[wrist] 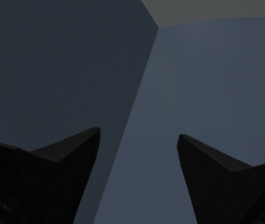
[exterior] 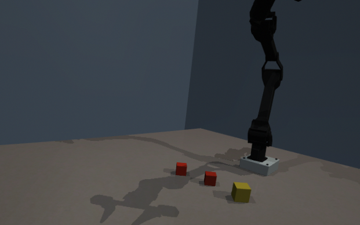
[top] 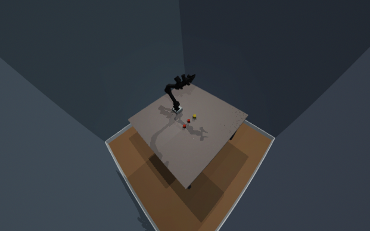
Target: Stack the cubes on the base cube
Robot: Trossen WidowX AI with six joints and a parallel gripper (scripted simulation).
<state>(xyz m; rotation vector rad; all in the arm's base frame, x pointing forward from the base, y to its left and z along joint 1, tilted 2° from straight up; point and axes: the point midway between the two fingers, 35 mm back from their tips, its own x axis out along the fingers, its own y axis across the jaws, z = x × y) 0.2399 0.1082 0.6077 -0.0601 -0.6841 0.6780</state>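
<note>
Right now my gripper tip is 15 cm to the left of the red cube and 65 cm above it. From my gripper tip the other things lie so: yellow base cube: 2 cm ahead, 4 cm to the right, 64 cm below.
</note>
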